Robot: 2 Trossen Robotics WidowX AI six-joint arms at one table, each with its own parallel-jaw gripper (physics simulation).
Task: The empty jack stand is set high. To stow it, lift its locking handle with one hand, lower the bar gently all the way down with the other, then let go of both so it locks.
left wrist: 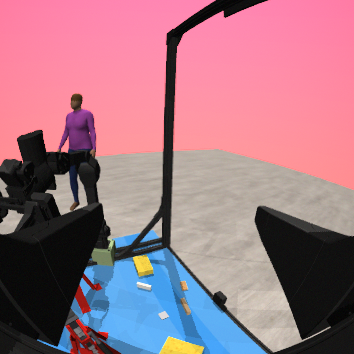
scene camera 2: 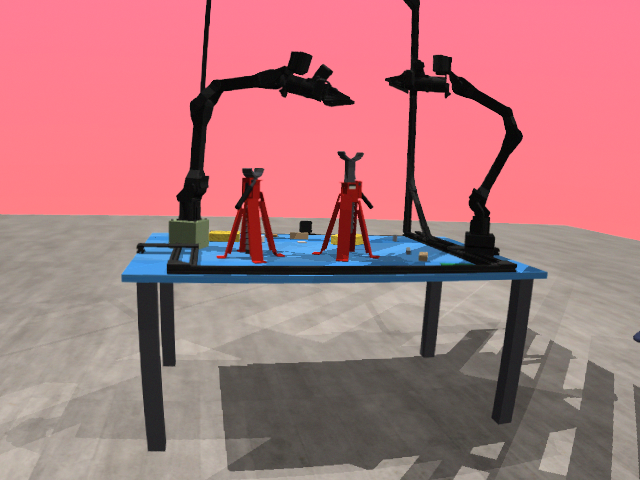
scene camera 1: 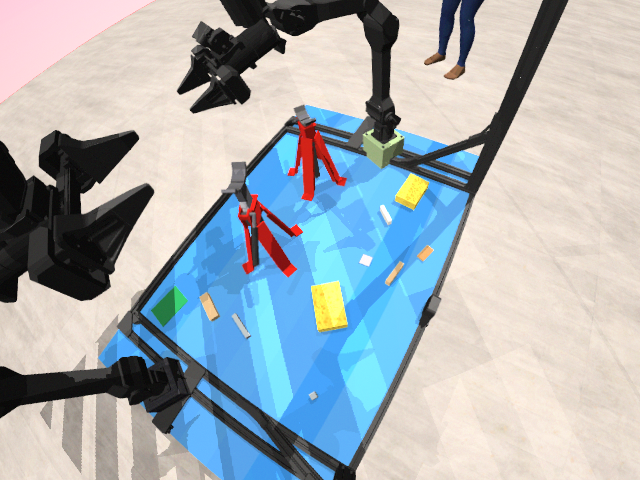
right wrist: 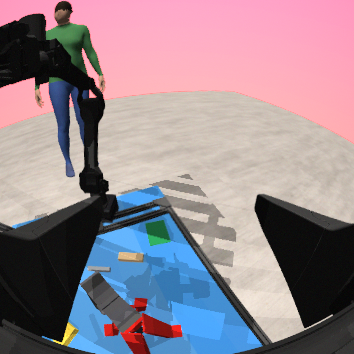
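Observation:
The red jack stand [scene camera 1: 273, 248] [scene camera 2: 343, 227] stands upright on the table with its grey bar [scene camera 2: 349, 170] raised and an empty forked saddle [scene camera 1: 238, 173] [scene camera 2: 350, 156] on top. In scene camera 2 its dark handle [scene camera 2: 367, 200] slants down at the right of its head. In the right wrist view its grey bar [right wrist: 117, 310] shows from above. My left gripper [scene camera 1: 145, 161] [scene camera 2: 386, 80] [left wrist: 181, 213] is open and empty, high above and to one side of the stand. My right gripper [scene camera 1: 185, 101] [scene camera 2: 353, 102] [right wrist: 180, 203] is open and empty, above saddle height and apart from the stand.
A second red jack stand [scene camera 1: 308, 165] [scene camera 2: 253, 222], its bar low, stands beside the high one. Yellow sponges [scene camera 1: 329, 306] [scene camera 1: 412, 191], a green patch [scene camera 1: 169, 305] and several small blocks lie on the table. A black frame runs around the tabletop, with a tall post [scene camera 1: 504, 111] at one corner.

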